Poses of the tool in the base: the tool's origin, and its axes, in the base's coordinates. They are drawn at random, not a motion.
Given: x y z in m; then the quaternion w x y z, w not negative.
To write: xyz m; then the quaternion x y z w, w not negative. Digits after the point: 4 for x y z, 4 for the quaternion.
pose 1, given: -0.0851, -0.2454, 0.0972, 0.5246, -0.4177, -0.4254, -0.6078
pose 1, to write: -0.0851, -0.2454, 0.0972, -0.4177, -0.4254, -0.6078, 0.5246
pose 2, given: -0.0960, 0.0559, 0.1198, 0.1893, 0.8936, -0.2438, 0.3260
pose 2, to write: -0.0960, 0.0559, 0.1198, 0.8936, -0.2438, 0.3260, 0.1893
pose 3, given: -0.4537, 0.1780, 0.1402, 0.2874, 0.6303, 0.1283, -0.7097
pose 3, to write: -0.4537, 0.1780, 0.1402, 0.6303, 0.1283, -0.7097, 0.2874
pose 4, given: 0.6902, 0.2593, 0.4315, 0.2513, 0.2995, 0.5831, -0.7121
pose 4, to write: 0.6902, 0.2593, 0.4315, 0.2995, 0.5831, -0.7121, 0.2513
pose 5, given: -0.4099, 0.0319, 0.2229, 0.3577, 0.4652, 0.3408, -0.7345
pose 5, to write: -0.4099, 0.0319, 0.2229, 0.4652, 0.3408, -0.7345, 0.3577
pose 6, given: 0.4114, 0.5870, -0.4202, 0.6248, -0.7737, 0.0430, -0.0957
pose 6, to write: 0.4114, 0.5870, -0.4202, -0.7737, 0.0430, -0.0957, 0.6248
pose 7, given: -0.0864, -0.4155, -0.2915, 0.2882, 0.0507, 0.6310, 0.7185
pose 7, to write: -0.0864, -0.4155, -0.2915, 0.0507, 0.6310, 0.7185, 0.2882
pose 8, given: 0.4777, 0.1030, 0.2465, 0.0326, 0.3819, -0.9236, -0.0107
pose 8, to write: 0.4777, 0.1030, 0.2465, 0.3819, -0.9236, -0.0107, 0.0326
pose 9, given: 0.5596, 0.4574, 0.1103, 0.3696, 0.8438, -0.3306, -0.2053
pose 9, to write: 0.5596, 0.4574, 0.1103, 0.8438, -0.3306, -0.2053, 0.3696
